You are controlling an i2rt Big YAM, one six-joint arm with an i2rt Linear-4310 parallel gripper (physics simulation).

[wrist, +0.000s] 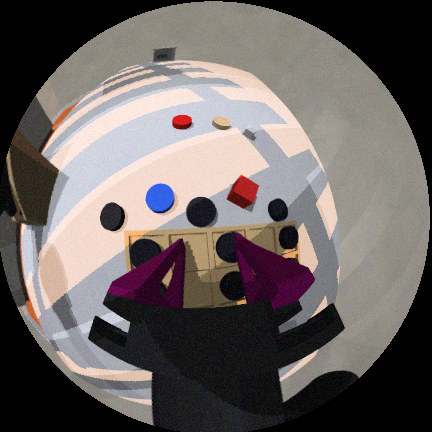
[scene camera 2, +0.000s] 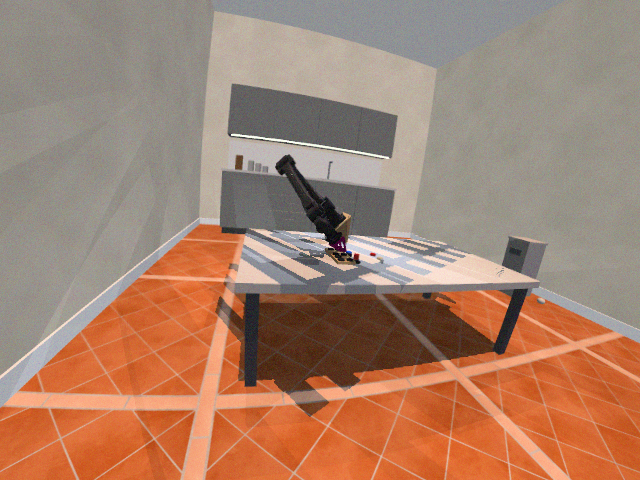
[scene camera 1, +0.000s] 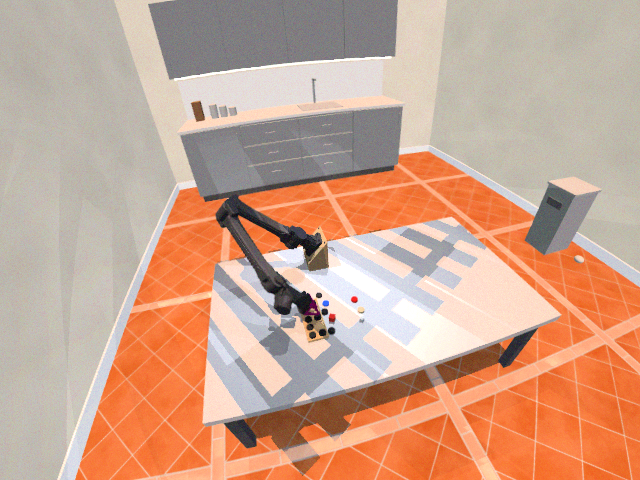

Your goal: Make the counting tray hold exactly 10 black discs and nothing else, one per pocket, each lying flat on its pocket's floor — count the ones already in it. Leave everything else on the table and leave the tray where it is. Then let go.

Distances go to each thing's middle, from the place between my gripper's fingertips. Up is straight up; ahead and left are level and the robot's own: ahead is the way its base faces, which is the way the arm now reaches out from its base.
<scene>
Right now my hand is 3 cm to the left of the tan counting tray (wrist: 203,271), 3 cm short of it and 2 cm above it.
</scene>
